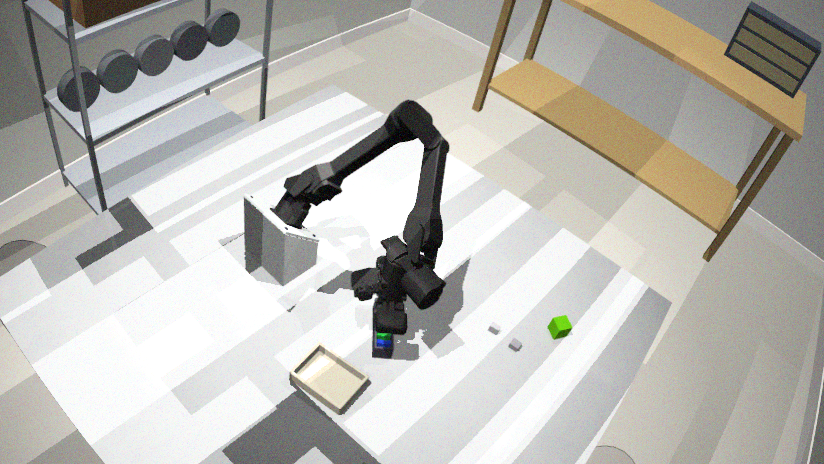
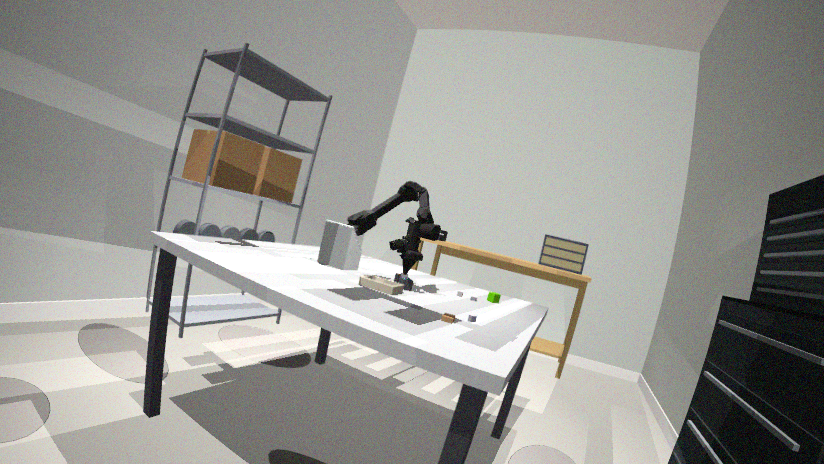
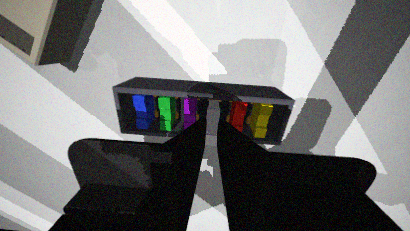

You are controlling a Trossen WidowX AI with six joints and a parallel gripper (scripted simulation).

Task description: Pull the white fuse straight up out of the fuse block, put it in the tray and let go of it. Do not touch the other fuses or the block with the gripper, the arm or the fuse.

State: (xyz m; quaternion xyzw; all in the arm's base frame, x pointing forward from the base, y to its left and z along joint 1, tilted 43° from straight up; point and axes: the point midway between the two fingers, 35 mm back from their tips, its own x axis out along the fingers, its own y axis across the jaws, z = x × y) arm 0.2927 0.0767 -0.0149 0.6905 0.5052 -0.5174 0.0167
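My gripper tip is now 1 cm short of the purple fuse, 1 cm to the left of it and 2 cm above it. Round my gripper tip: green fuse 3 cm ahead, 3 cm to the right, 2 cm below; then red fuse 2 cm behind, 1 cm to the left, 2 cm below; then white fuse 1 cm below.
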